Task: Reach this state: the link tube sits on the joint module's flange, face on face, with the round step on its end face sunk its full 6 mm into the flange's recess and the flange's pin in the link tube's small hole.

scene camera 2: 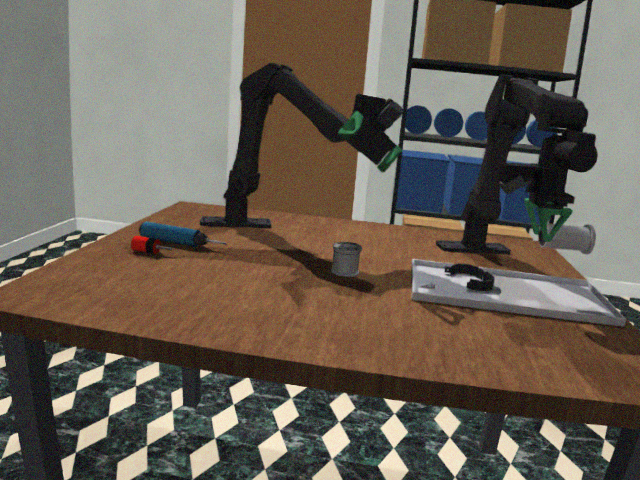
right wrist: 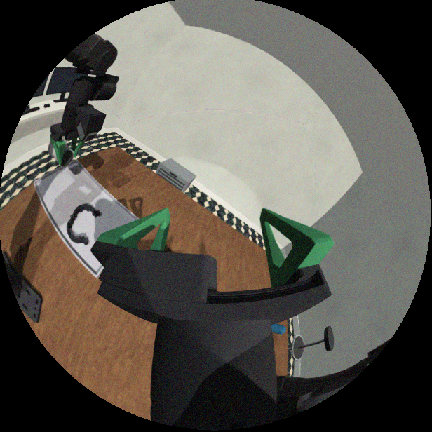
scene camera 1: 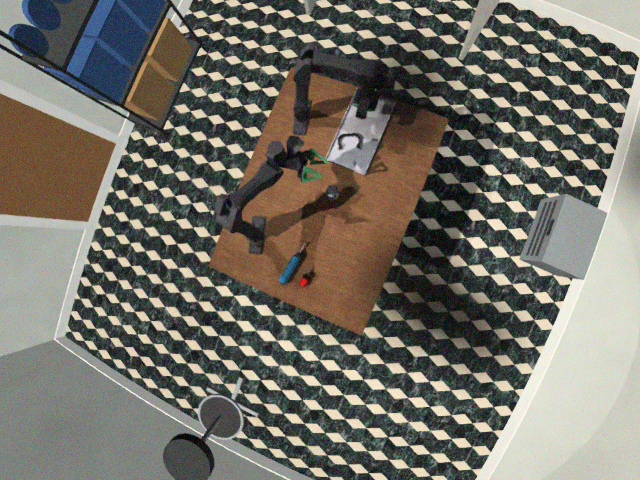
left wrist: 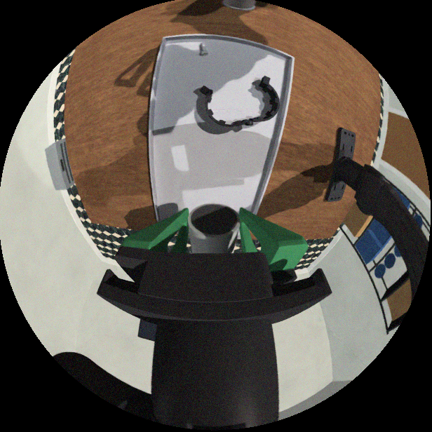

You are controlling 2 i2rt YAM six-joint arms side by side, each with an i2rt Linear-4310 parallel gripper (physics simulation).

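Places are measured from the left arm's base along level axes (x ahead, y left, z up), in millimetres.
Pixels of known places: left gripper, fingertip midpoint: (scene camera 2: 542, 237); right gripper, fingertip midpoint: (scene camera 2: 373, 146) (scene camera 1: 325, 168); left arm's base at its link origin: (scene camera 2: 472, 248) (scene camera 1: 301, 117); right arm's base at its link origin: (scene camera 2: 235, 223) (scene camera 1: 257, 235).
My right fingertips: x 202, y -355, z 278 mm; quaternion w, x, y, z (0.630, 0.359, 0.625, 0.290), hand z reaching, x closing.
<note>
For each thing: its middle in the pictures, then the offset to it from my right fingertips. "pt": a spot on its surface instead.
- joint module at the middle of its body: (scene camera 2: 346, 258) (scene camera 1: 332, 192) 22 mm ahead, 40 mm right, 246 mm down
- link tube at the middle of its body: (scene camera 2: 567, 237) 137 mm ahead, 407 mm left, 143 mm down
- light grey tray at the middle of its body: (scene camera 2: 508, 289) (scene camera 1: 360, 130) 120 mm ahead, 305 mm left, 270 mm down
- black curved part at a spot on its surface: (scene camera 2: 485, 279) (scene camera 1: 350, 135) pt 71 mm ahead, 271 mm left, 267 mm down
- small grey piece at the middle of its body: (scene camera 2: 427, 285) 109 mm ahead, 123 mm left, 270 mm down
- blue screwdriver at the middle of its body: (scene camera 2: 182, 236) (scene camera 1: 292, 263) 128 mm back, 423 mm right, 258 mm down
The joint module (scene camera 1: 332, 192) (scene camera 2: 345, 259) (left wrist: 240, 4), a short grey cylinder, stands upright on the table, its rimmed end up. My left gripper (scene camera 2: 546, 238) (right wrist: 66, 160) is shut on the link tube (scene camera 2: 573, 237) (left wrist: 207, 244), a grey cylinder, and holds it raised above the tray's end, away from the joint module. The tube lies about level in scene camera 2; its open end faces up the picture in the left wrist view. Its step and small hole cannot be made out. My right gripper (scene camera 1: 324, 169) (scene camera 2: 371, 144) (right wrist: 214, 212) is open and empty, high above the table.
The light grey tray (scene camera 2: 516, 308) (left wrist: 151, 125) holds a black curved part (scene camera 1: 350, 136) (scene camera 2: 485, 279) (left wrist: 272, 102) and a small grey piece (scene camera 2: 428, 285) (left wrist: 202, 49). A blue screwdriver (scene camera 1: 291, 267) (scene camera 2: 170, 234) and a red one (scene camera 1: 303, 282) (scene camera 2: 144, 245) lie at the table's left in scene camera 2.
</note>
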